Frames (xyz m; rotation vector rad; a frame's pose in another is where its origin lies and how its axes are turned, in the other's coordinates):
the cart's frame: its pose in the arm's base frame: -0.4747 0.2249 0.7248 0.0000 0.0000 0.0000
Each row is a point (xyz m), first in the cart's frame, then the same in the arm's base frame.
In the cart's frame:
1: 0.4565 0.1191 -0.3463
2: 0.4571 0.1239 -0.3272
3: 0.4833 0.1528 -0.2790
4: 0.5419 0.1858 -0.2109
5: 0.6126 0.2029 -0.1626
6: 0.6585 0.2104 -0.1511
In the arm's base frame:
1: -0.0182 0.3440 0.3785
2: -0.0176 0.3488 0.3976
3: 0.0086 0.3777 0.4458
4: 0.0672 0.4107 0.5139
5: 0.1379 0.4278 0.5622
6: 0.1838 0.4353 0.5737

